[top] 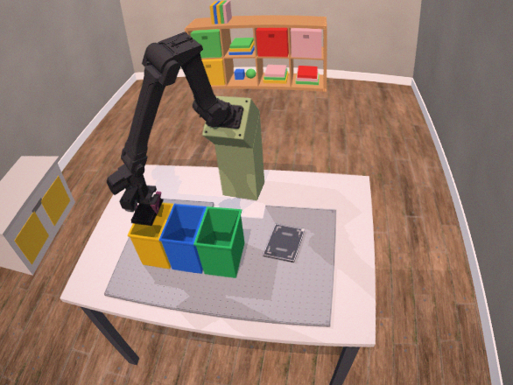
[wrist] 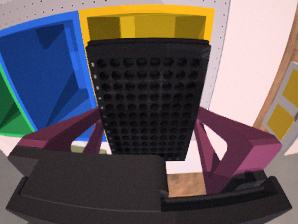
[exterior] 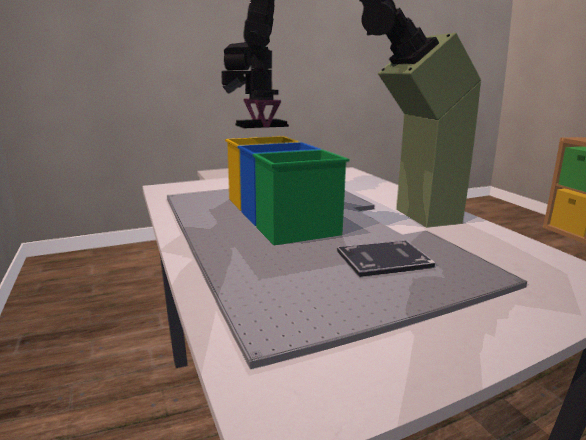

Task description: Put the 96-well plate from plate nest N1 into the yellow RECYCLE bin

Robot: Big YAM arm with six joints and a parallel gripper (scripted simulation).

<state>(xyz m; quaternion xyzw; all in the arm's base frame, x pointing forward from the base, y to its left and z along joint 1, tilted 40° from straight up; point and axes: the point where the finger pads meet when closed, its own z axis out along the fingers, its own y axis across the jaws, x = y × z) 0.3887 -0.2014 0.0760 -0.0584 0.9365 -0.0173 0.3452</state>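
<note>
The yellow bin lies 14 cm below my hand. Also, from my hand: black 96-well plate: right at my hand; then blue bin: 2 cm behind, 13 cm to the left, 14 cm below; then green bin: 4 cm behind, 26 cm to the left, 14 cm below.
</note>
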